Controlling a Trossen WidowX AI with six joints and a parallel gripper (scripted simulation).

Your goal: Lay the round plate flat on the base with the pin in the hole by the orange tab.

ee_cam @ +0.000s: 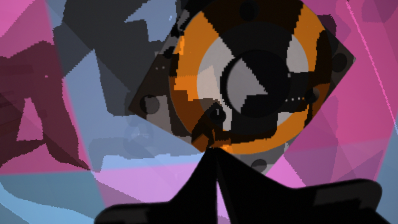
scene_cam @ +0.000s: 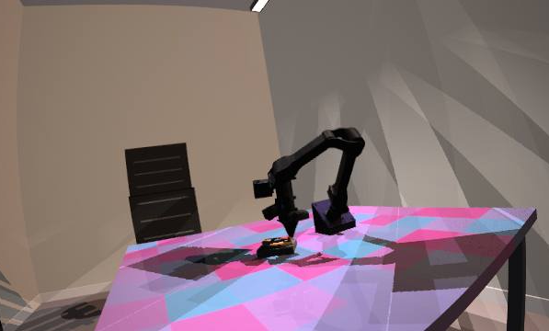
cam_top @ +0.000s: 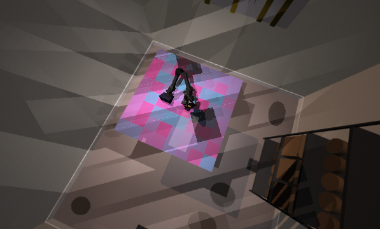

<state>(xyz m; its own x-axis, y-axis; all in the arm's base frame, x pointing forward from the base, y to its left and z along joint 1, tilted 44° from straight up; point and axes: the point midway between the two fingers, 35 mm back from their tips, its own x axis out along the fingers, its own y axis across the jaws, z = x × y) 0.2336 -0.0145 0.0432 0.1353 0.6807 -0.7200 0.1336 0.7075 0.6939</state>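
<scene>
My gripper tip is now 30 mm short of the round orange plate and 10 mm to the left of it. The rest, counted from my gripper tip: dark square base: 40 mm ahead, 30 mm to the right, 20 mm below.
</scene>
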